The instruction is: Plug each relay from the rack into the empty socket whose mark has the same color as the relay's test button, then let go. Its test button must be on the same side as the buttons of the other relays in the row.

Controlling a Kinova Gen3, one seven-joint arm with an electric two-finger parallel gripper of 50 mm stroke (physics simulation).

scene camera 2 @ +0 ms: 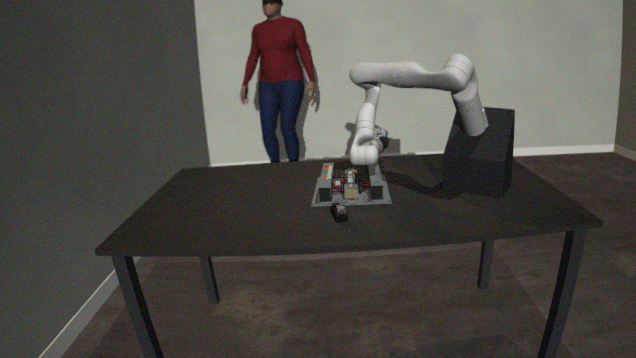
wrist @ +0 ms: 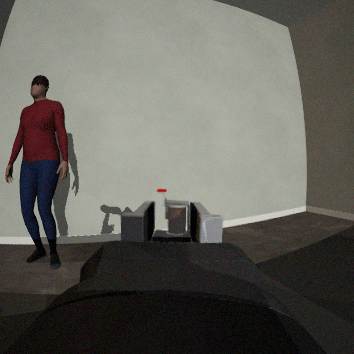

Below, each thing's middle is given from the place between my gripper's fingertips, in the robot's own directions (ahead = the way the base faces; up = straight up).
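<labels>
There's the grey panel plate (scene camera 2: pixel 337 197), and counted from my hand it's 0.32 m to the left, 0.13 m ahead and 0.14 m below.
</labels>
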